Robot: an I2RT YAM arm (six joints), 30 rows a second.
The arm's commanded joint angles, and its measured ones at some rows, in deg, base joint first. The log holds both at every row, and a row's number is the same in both.
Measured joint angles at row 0:
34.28 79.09 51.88 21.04 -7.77 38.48
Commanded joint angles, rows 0 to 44:
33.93 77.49 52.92 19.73 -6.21 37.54
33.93 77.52 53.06 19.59 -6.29 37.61
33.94 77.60 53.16 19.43 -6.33 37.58
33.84 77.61 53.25 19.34 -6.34 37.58
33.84 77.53 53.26 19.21 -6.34 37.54
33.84 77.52 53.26 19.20 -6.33 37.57
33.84 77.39 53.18 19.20 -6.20 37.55
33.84 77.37 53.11 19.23 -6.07 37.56
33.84 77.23 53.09 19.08 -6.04 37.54
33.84 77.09 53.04 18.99 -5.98 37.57
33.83 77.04 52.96 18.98 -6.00 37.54
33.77 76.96 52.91 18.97 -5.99 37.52
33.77 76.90 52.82 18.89 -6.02 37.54
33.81 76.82 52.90 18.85 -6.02 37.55
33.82 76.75 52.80 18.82 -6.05 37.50
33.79 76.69 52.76 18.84 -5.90 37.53
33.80 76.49 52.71 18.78 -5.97 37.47
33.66 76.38 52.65 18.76 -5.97 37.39
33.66 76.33 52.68 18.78 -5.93 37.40
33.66 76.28 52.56 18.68 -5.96 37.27
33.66 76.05 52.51 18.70 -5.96 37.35
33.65 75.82 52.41 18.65 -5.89 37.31
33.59 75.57 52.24 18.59 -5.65 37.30
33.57 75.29 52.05 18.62 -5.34 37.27
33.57 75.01 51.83 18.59 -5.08 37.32
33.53 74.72 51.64 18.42 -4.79 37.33
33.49 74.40 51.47 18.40 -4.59 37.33
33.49 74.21 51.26 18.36 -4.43 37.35
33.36 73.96 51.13 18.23 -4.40 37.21
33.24 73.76 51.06 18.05 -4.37 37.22
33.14 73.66 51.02 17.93 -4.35 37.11
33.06 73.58 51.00 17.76 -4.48 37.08
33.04 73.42 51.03 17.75 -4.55 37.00
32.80 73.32 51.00 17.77 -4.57 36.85
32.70 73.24 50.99 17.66 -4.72 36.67
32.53 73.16 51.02 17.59 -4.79 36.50
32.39 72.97 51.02 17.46 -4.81 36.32
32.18 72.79 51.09 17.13 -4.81 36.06
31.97 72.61 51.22 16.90 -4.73 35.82
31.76 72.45 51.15 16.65 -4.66 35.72
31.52 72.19 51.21 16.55 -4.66 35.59
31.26 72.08 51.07 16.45 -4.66 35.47
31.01 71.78 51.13 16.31 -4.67 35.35
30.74 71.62 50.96 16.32 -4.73 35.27
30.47 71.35 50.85 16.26 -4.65 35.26
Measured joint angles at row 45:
31.27 73.89 50.85 15.53 -5.69 36.95
